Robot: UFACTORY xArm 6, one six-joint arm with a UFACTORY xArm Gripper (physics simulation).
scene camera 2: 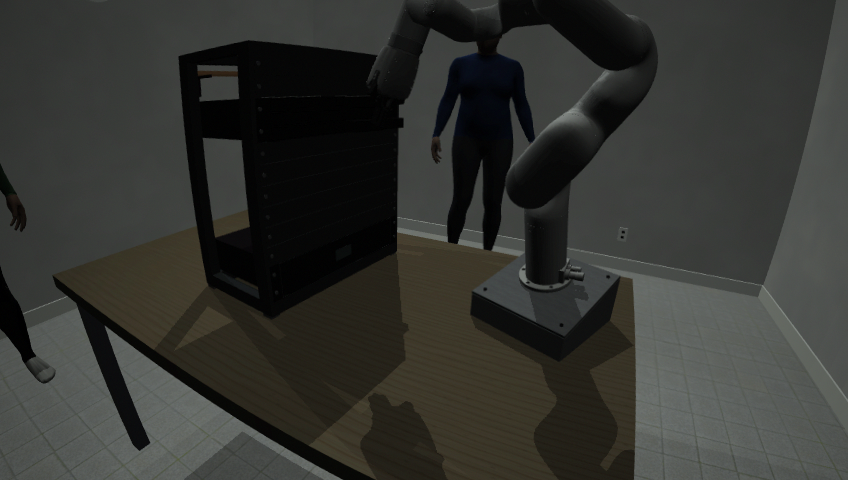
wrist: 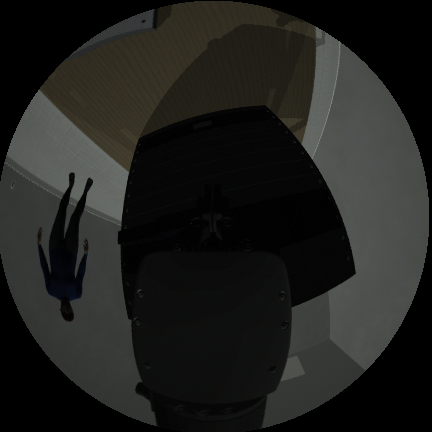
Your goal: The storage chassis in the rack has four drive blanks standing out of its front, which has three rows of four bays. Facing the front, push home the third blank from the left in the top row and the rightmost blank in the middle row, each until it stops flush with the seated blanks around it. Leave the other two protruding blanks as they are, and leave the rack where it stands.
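Pixels of known places: gripper, fingertip midpoint: (scene camera 2: 377,124) (wrist: 212,193); arm's base, origin of the base link: (scene camera 2: 545,276).
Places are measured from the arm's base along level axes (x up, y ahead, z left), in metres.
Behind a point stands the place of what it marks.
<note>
The black storage chassis (scene camera 2: 315,117) @(x 0.345, y 0.478, z 0.244 m) (wrist: 310,206) @(x 0.336, y 0.476, z 0.314 m) sits in the upper part of the dark rack (scene camera 2: 254,178) @(x 0.232, y 0.496, z 0.401 m) (wrist: 345,247) @(x 0.436, y 0.490, z 0.383 m). A dark block (scene camera 2: 400,123) @(x 0.317, y 0.463, z -0.056 m) (wrist: 122,236) @(x 0.319, y 0.463, z -0.054 m) stands out at the right end of the chassis front; its row cannot be told for certain. The other blanks and bay lines are too dark to make out. My gripper (scene camera 2: 377,118) @(x 0.326, y 0.385, z 0.144 m) (wrist: 212,193) @(x 0.326, y 0.385, z 0.144 m) is shut and empty, pointing down in front of the right part of the chassis. It overlaps the dark front in both views, so contact with a blank cannot be told.
The rack stands on the wooden table (scene camera 2: 440,333) @(x -0.096, y 0.157, z 0.213 m) (wrist: 190,60) @(x -0.096, y 0.287, z 0.167 m). The arm's base block (scene camera 2: 517,309) @(x -0.031, y 0.019, z 0.130 m) (wrist: 125,30) is in front of the rack. A person in blue (scene camera 2: 484,89) (wrist: 65,270) stands behind the table, past the rack's right end. Another person's leg (scene camera 2: 13,321) shows at far left.
</note>
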